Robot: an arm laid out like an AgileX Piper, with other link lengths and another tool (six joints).
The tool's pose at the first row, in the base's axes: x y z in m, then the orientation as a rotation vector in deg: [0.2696, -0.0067, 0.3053, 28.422, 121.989, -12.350]
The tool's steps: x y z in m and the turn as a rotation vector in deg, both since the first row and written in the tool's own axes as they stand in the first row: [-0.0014, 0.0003, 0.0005, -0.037, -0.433, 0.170]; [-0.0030, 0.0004, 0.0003, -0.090, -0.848, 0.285]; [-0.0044, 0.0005, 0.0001, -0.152, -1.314, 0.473]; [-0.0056, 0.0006, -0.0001, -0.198, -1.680, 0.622]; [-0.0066, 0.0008, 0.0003, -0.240, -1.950, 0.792]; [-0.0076, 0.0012, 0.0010, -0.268, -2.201, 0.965]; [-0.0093, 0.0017, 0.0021, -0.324, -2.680, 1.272]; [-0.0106, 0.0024, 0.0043, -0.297, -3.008, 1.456]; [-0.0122, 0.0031, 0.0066, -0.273, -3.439, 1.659]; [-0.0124, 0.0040, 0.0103, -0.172, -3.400, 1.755]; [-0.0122, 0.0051, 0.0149, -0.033, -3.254, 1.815]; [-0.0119, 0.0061, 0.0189, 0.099, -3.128, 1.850]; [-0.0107, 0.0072, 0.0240, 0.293, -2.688, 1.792]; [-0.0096, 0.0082, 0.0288, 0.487, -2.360, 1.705]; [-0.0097, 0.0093, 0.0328, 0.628, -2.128, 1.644]
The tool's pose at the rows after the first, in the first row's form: [0.2708, -0.0070, 0.3062, 28.491, 121.519, -12.303]; [0.2715, -0.0072, 0.3076, 28.496, 121.082, -12.267]; [0.2721, -0.0075, 0.3089, 28.562, 120.575, -12.190]; [0.2726, -0.0076, 0.3100, 28.616, 120.176, -12.132]; [0.2735, -0.0078, 0.3106, 28.714, 119.864, -12.047]; [0.2747, -0.0080, 0.3110, 28.827, 119.569, -11.971]; [0.2766, -0.0084, 0.3118, 29.016, 119.014, -11.837]; [0.2792, -0.0088, 0.3116, 29.154, 118.641, -11.830]; [0.2820, -0.0094, 0.3116, 29.289, 118.161, -11.829]; [0.2853, -0.0098, 0.3097, 29.456, 118.169, -11.875]; [0.2891, -0.0103, 0.3070, 29.629, 118.291, -11.959]; [0.2924, -0.0107, 0.3045, 29.768, 118.401, -12.054]; [0.2961, -0.0111, 0.3006, 29.913, 118.843, -12.204]; [0.2996, -0.0115, 0.2970, 30.004, 119.185, -12.392]; [0.3031, -0.0118, 0.2948, 30.071, 119.426, -12.530]
